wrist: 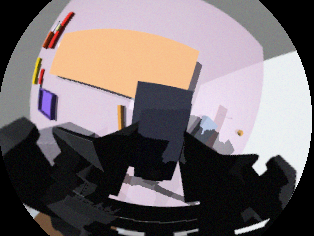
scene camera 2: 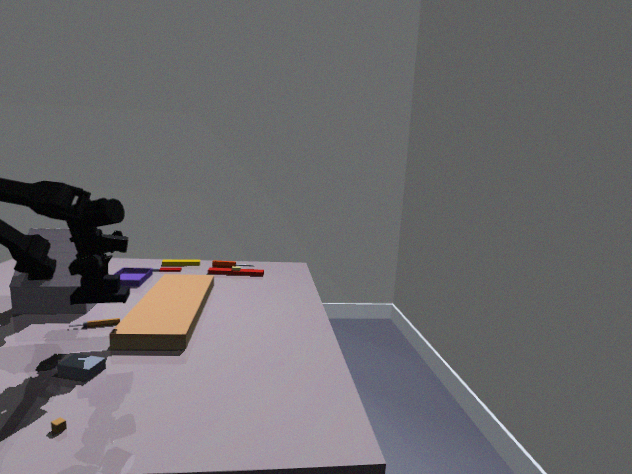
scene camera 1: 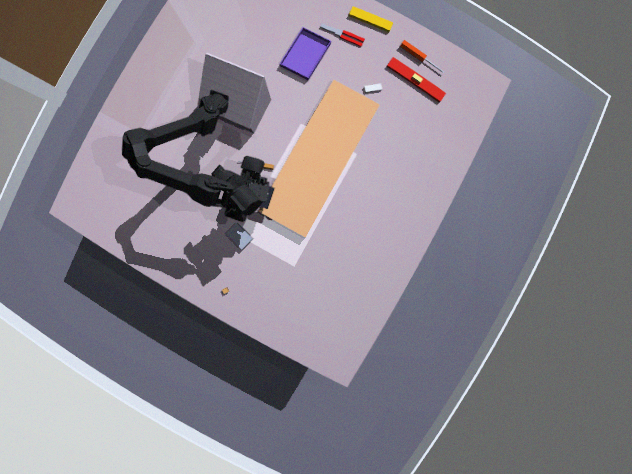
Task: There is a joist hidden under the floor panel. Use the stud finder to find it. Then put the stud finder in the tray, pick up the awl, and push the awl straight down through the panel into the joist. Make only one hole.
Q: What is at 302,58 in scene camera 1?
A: A purple tray.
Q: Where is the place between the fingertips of the gripper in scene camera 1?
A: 255,193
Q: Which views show the gripper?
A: The wrist view, scene camera 2 and scene camera 1: all of them.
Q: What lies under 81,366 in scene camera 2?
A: A grey-blue block.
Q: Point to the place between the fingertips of the gripper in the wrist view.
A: At 159,127
